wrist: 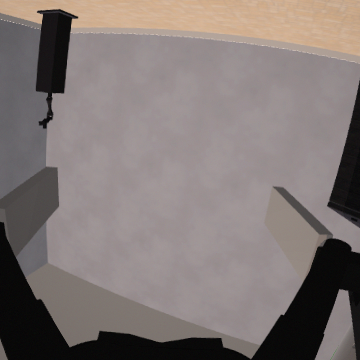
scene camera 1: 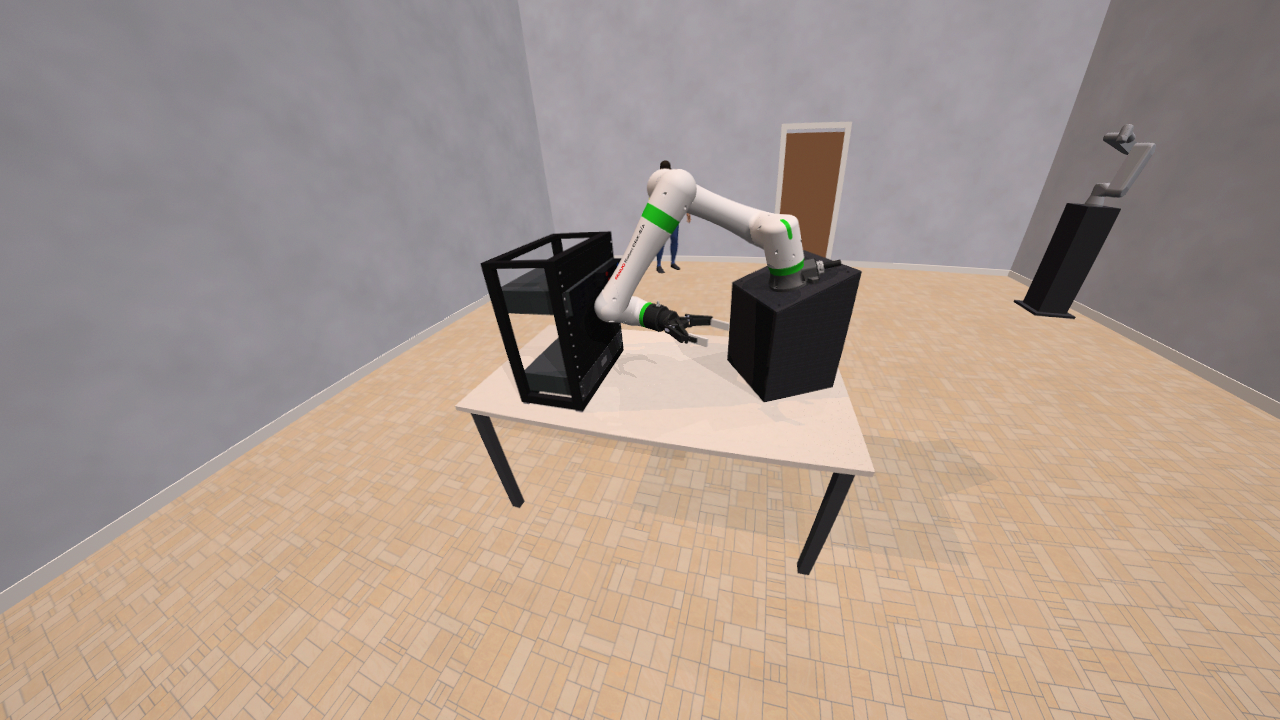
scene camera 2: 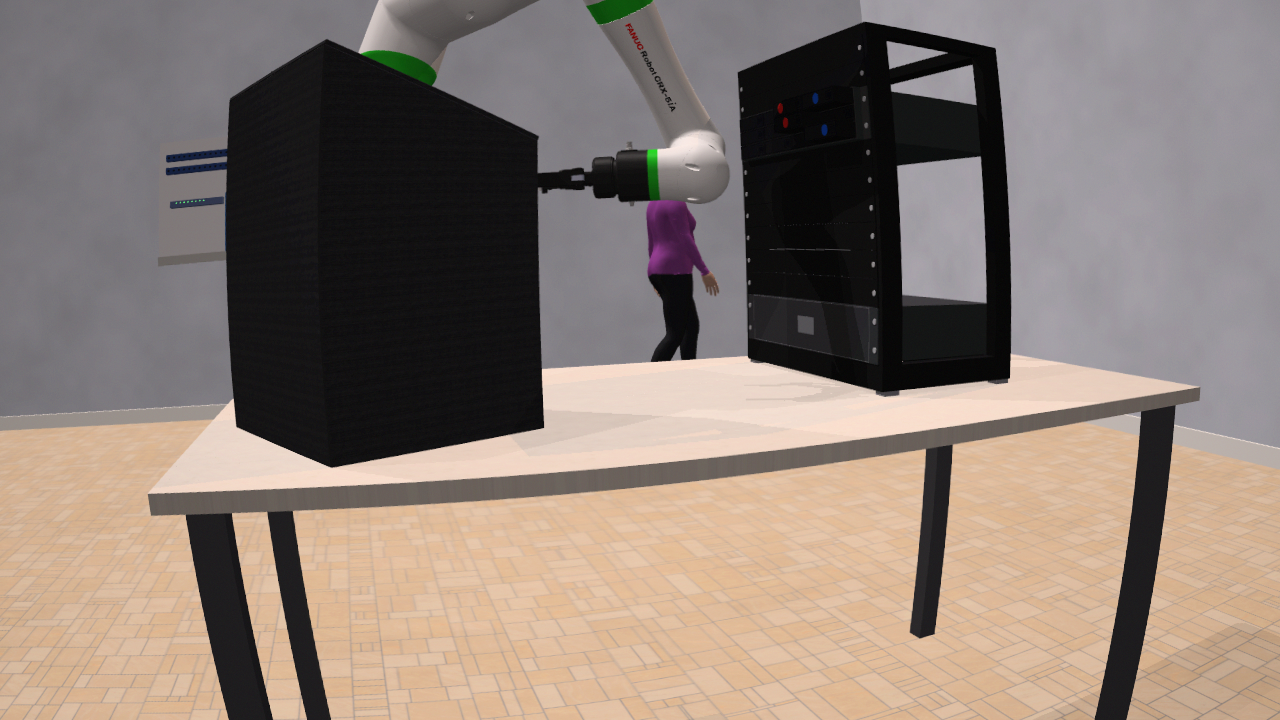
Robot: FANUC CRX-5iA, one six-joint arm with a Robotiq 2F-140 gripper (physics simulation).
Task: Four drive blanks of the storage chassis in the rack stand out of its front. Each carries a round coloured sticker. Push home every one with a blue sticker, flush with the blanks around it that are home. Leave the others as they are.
In view: the gripper [scene camera 1: 718, 334] and a black rack [scene camera 2: 822, 134].
The black rack shows as well in scene camera 1 [scene camera 1: 566, 285]. The gripper also shows in the wrist view [wrist: 163, 196]. The wrist view misses the black rack: it is out of frame.
